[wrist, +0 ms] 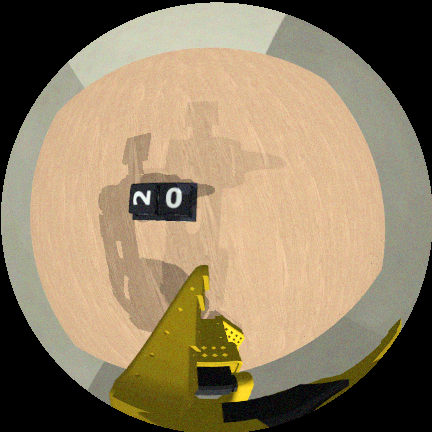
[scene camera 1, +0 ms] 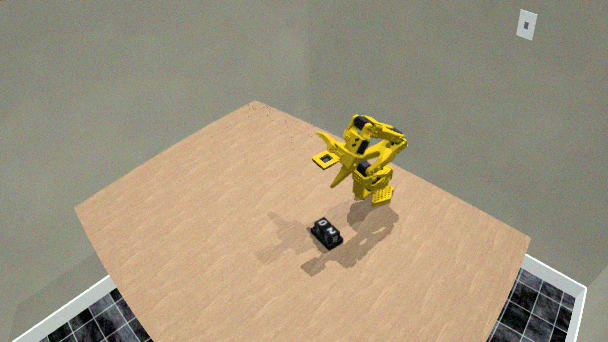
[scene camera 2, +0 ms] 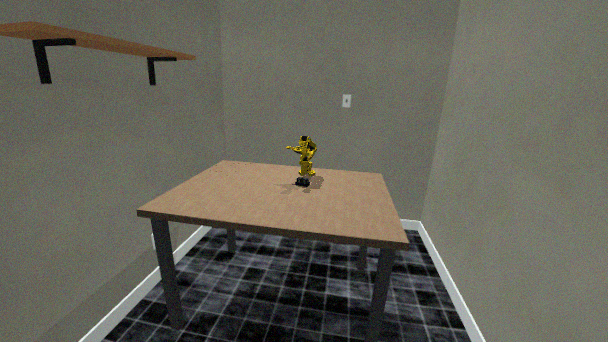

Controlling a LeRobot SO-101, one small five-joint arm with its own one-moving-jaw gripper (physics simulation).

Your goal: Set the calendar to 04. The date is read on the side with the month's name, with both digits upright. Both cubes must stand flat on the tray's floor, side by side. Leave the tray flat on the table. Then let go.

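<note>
My gripper (scene camera 1: 325,160) (wrist: 302,295) is fully open and empty, raised above the table, behind and above the calendar. One notched jaw shows at the lower left of the wrist view; the other is swung far right. The black tray (scene camera 1: 335,245) (wrist: 177,218) lies flat on the table. Two black cubes stand side by side in it. One cube (scene camera 1: 322,223) (wrist: 174,198) has a white 0 on top. The other cube (scene camera 1: 331,231) (wrist: 143,197) has a white 2 on top, lying sideways in the wrist view. Side digits and the month's name are not readable.
The wooden table (scene camera 1: 200,200) (scene camera 2: 240,200) (wrist: 300,225) carries the arm's yellow base (scene camera 1: 372,182) behind the calendar. Arm shadows fall around the tray. A wall shelf (scene camera 2: 100,42) hangs high on the left, away from the table.
</note>
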